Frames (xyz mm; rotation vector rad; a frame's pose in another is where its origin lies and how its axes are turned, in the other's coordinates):
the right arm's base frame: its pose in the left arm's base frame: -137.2 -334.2 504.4 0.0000 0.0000 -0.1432
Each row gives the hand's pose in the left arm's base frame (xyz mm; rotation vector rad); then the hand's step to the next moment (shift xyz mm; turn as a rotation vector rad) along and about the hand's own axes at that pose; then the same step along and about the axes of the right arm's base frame.
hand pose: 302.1 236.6 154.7 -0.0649 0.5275 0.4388
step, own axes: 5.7 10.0 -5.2 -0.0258 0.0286 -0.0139
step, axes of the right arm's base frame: -3.7 9.9 -6.8 -0.0401 0.0079 0.0024
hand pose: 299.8 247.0 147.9 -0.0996 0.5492 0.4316
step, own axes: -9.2 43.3 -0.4 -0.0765 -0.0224 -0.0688
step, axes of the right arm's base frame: -30.4 31.7 5.5 -0.0726 -0.0739 -0.0188
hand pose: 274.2 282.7 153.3 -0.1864 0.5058 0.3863
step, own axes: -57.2 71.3 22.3 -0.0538 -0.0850 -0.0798
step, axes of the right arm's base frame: -72.0 43.2 42.4 -0.0267 -0.1207 -0.0348
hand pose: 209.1 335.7 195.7 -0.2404 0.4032 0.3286
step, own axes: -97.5 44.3 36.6 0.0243 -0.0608 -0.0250
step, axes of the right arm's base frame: -90.7 12.9 66.4 0.0420 -0.0513 -0.0226
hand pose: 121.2 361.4 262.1 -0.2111 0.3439 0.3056
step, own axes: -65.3 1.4 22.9 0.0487 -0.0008 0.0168
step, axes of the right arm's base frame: -50.3 -17.0 44.4 0.0461 0.0229 -0.0020
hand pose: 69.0 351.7 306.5 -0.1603 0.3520 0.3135
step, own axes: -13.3 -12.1 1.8 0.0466 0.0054 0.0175
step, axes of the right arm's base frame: -5.2 -15.5 7.7 0.0417 0.0277 -0.0012
